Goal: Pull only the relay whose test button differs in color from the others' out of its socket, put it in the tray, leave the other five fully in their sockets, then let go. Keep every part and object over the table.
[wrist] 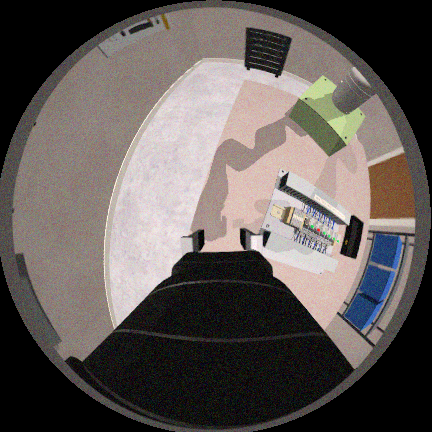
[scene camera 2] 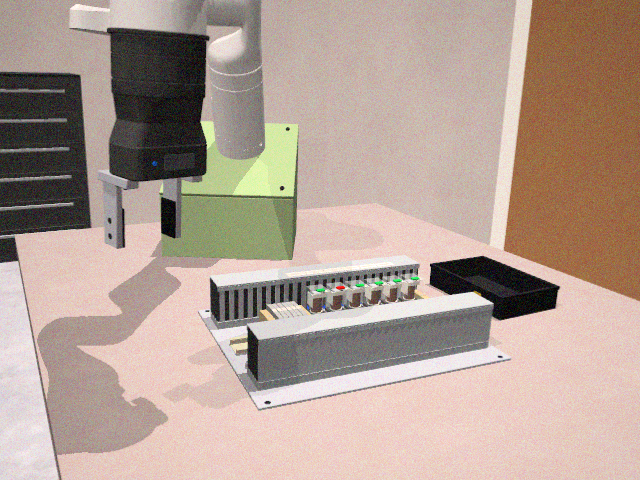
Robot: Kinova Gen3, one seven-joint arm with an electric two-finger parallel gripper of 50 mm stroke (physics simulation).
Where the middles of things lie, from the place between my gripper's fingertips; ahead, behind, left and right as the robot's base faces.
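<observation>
White panel point(scene camera 2: 285, 395): 10 mm behind my hand, 280 mm to the left of it, 170 mm below it.
</observation>
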